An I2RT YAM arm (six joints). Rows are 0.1 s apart.
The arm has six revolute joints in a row. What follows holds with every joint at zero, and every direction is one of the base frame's. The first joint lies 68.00 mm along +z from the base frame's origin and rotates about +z. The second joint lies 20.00 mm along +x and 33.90 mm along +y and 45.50 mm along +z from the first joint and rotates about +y. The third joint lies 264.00 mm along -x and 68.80 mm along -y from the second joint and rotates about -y. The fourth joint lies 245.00 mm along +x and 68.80 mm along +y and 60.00 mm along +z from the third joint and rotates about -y. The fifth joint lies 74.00 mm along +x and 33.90 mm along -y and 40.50 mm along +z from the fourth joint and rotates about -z. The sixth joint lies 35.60 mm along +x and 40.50 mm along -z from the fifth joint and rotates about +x. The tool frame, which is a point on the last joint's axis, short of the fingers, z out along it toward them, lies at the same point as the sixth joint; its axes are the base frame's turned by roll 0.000, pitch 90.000 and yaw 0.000 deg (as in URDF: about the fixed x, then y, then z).
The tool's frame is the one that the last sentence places.
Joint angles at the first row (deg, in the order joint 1, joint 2, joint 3, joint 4, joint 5, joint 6):
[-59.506, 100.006, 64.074, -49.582, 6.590, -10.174]
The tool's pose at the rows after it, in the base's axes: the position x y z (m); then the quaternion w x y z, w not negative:
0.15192 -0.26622 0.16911 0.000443 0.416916 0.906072 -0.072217
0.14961 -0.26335 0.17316 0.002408 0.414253 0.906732 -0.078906
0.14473 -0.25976 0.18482 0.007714 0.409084 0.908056 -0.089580
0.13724 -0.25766 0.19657 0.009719 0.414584 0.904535 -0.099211
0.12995 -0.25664 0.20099 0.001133 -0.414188 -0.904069 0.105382
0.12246 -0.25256 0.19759 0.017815 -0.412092 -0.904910 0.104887
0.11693 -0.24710 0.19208 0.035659 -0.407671 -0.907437 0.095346
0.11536 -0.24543 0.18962 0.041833 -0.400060 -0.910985 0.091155
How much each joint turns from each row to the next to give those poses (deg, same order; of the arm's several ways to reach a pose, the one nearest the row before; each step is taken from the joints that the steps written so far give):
[0.001, -0.415, -0.547, 0.437, 0.175, -0.196]
[-0.045, -1.334, -0.612, -0.066, 0.481, -0.417]
[-0.392, -2.557, -0.154, -1.092, 0.568, -1.114]
[-0.985, -2.316, 0.219, -1.595, 0.677, -0.350]
[-1.026, -1.028, -0.043, -1.379, 1.181, -1.092]
[-0.830, -0.743, -1.530, -0.590, 1.027, -1.027]
[-0.460, -0.349, -1.595, -0.917, 0.372, -0.854]
[-0.132, 0.000, -0.569, -0.175, 0.043, -1.027]

